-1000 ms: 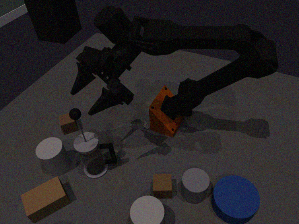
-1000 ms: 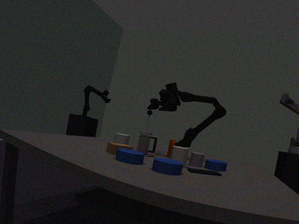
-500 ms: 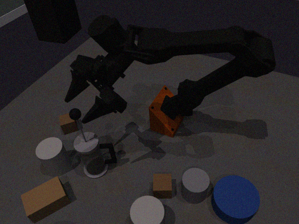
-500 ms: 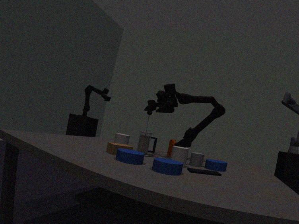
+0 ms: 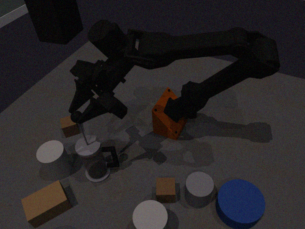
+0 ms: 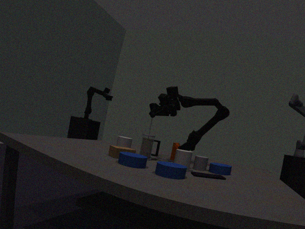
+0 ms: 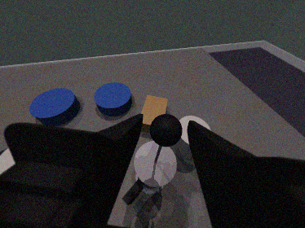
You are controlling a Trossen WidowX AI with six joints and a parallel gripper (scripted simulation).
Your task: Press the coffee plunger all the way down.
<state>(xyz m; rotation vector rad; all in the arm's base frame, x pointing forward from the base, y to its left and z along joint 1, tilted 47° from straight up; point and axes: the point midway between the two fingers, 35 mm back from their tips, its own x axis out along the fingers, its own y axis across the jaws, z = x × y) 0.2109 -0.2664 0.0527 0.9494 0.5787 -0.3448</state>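
The coffee press is 13 cm below my gripper tip, 2 cm to the left of it and 1 cm behind it.
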